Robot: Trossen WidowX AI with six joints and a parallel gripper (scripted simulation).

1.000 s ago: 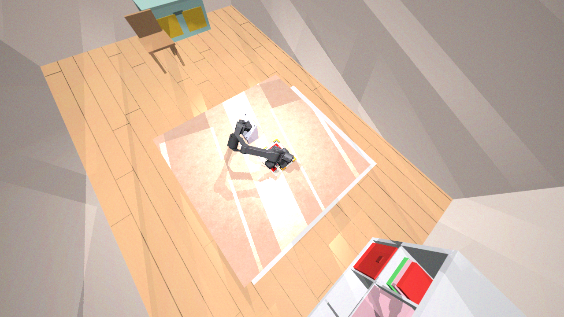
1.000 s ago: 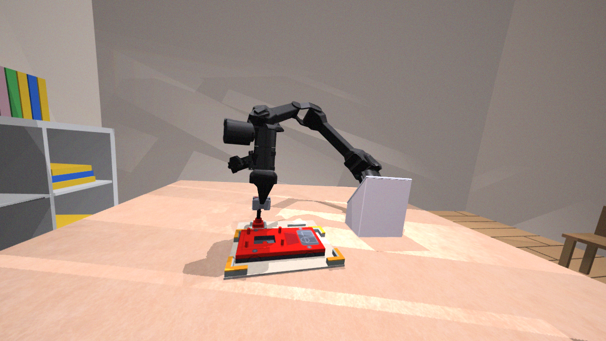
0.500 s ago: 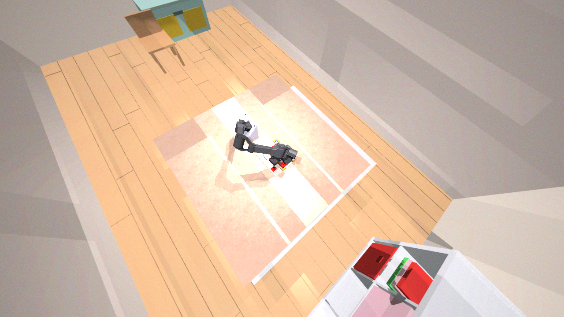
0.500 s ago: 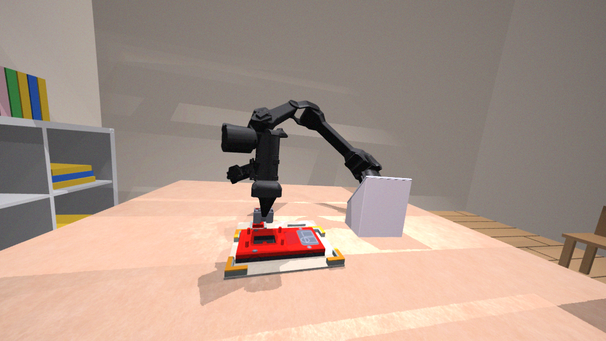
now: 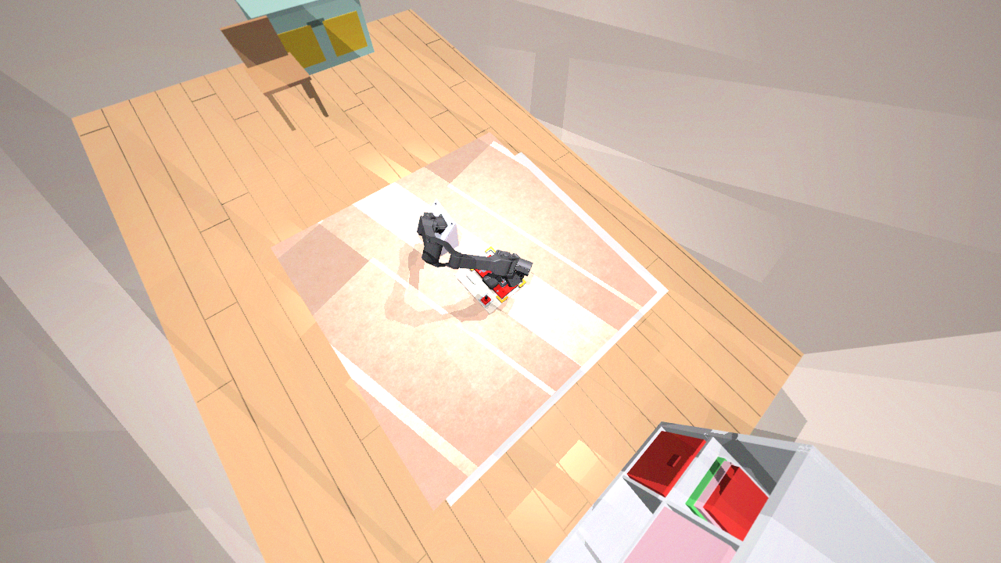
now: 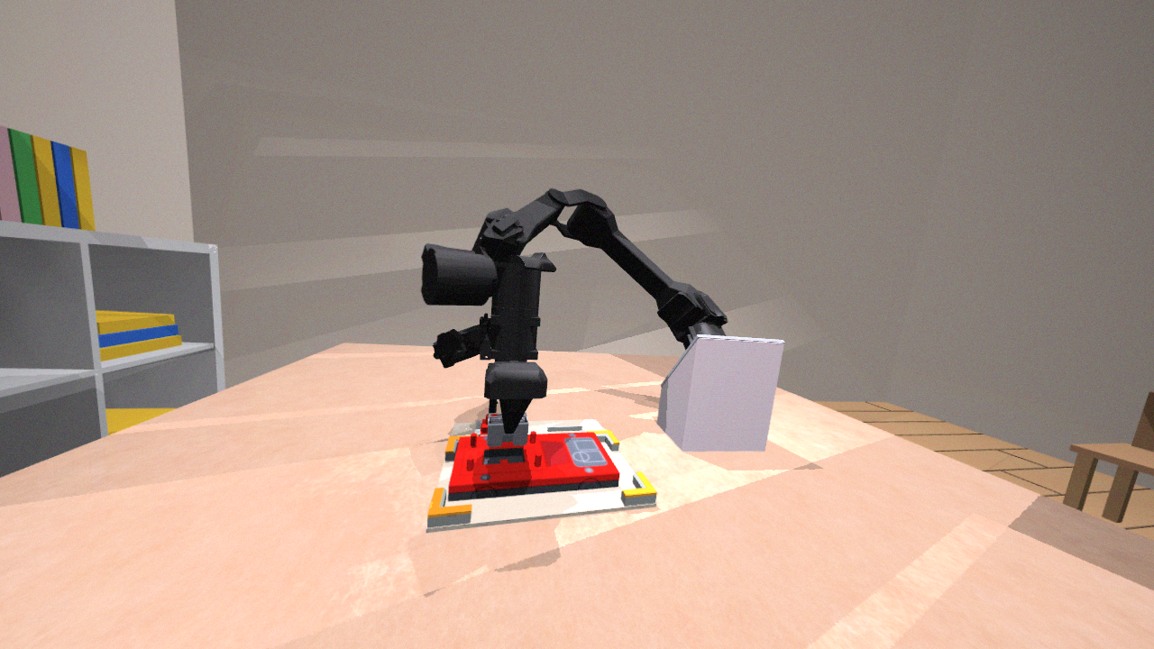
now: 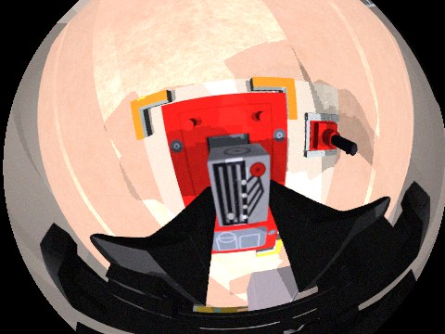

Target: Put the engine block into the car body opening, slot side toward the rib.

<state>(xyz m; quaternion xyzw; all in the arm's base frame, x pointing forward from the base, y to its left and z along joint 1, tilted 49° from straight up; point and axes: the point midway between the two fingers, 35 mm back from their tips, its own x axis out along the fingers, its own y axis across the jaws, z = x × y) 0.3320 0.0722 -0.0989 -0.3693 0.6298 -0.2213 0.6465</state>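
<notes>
My gripper tip is now 10 mm above the grey engine block. From my gripper tip the other things lie so: black post 40 mm ahead, 100 mm to the right, 30 mm below.
</notes>
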